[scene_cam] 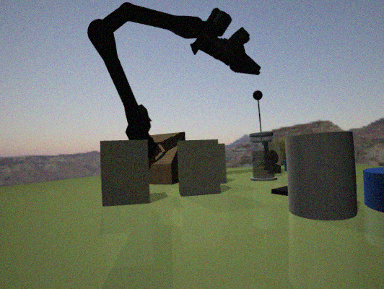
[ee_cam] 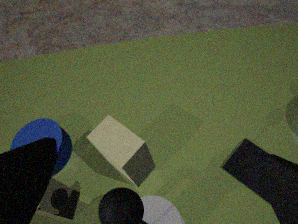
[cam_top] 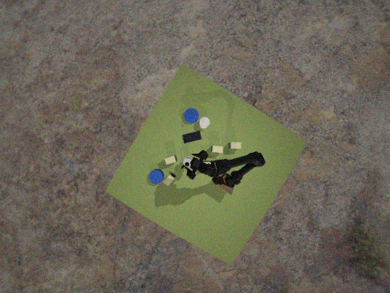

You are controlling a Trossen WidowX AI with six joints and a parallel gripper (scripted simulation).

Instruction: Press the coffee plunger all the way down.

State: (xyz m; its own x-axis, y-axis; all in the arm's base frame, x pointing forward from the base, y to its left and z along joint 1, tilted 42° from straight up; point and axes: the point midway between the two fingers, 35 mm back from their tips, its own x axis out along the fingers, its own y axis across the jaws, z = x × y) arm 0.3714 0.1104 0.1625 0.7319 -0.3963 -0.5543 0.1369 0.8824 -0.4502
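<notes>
Now: gripper tip 190 mm above the coffee press and 50 mm to the right of it. Round my gripper tip: flat black slab 310 mm below, 160 mm to the right, 60 mm ahead.
</notes>
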